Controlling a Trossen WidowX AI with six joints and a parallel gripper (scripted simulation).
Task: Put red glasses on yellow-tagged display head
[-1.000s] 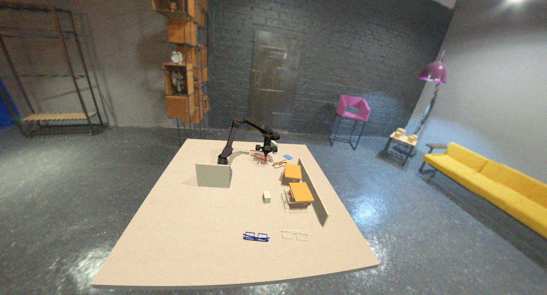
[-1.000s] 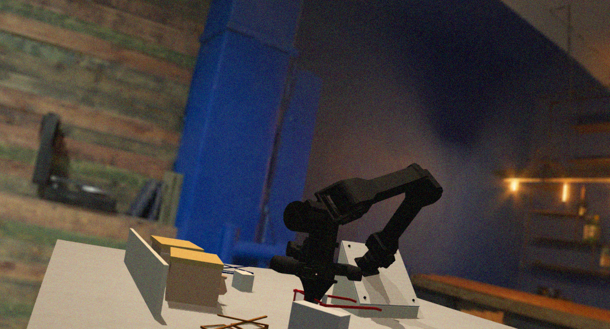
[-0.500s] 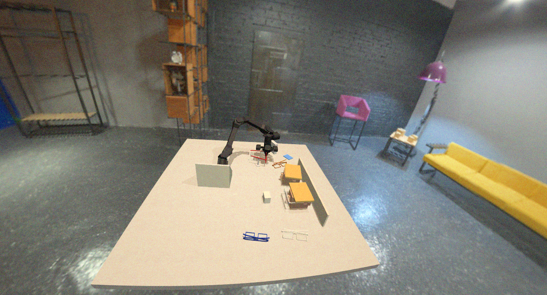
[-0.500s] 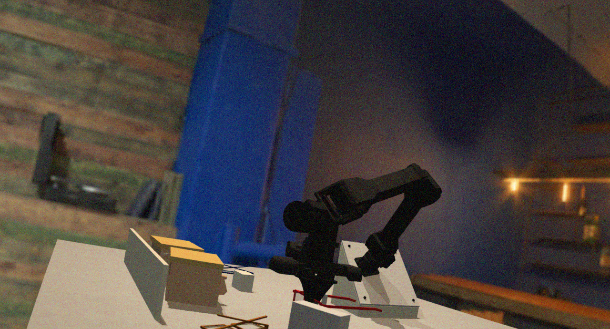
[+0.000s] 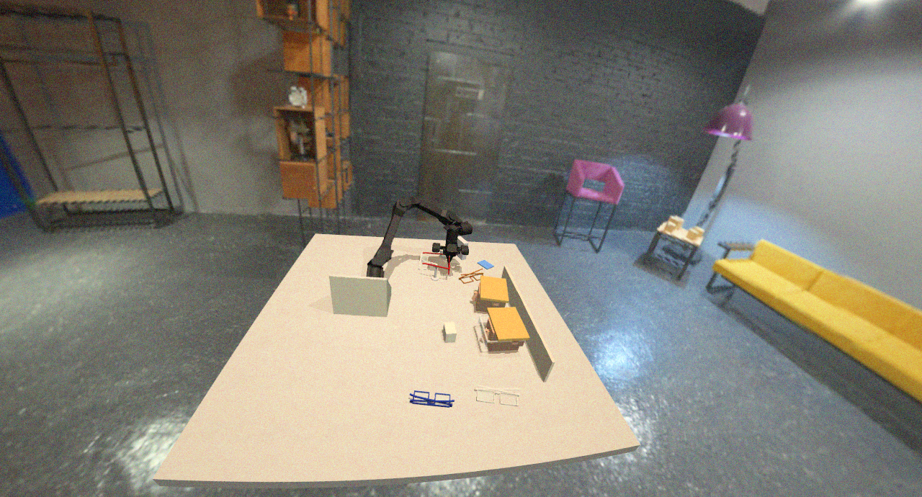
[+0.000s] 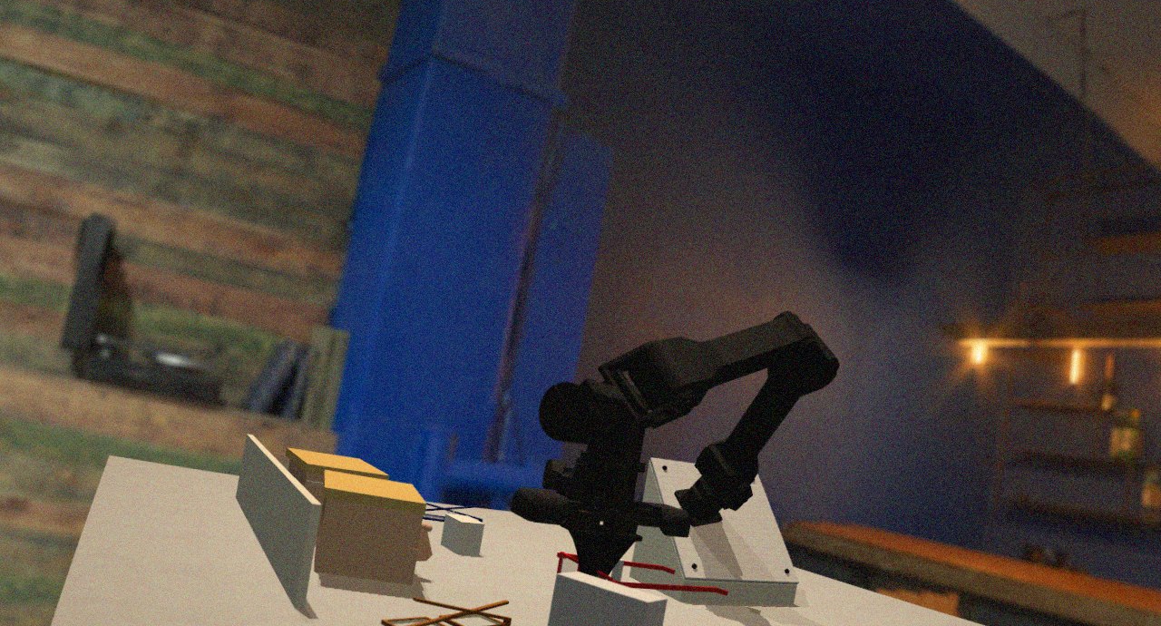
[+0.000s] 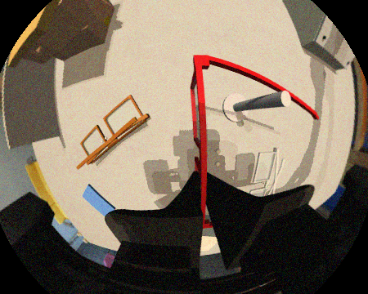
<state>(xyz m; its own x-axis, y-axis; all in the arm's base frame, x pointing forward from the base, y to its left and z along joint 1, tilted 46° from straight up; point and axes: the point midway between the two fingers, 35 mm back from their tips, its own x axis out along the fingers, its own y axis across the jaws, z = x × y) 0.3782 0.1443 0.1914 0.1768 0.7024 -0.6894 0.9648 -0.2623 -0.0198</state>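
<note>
Right now my gripper tip is 50 mm past the red glasses and 10 mm below it. The rest, counted from my gripper tip: long grey wall 230 mm ahead, 410 mm to the right; then blue tag 240 mm ahead, 60 mm to the left, 60 mm below.
</note>
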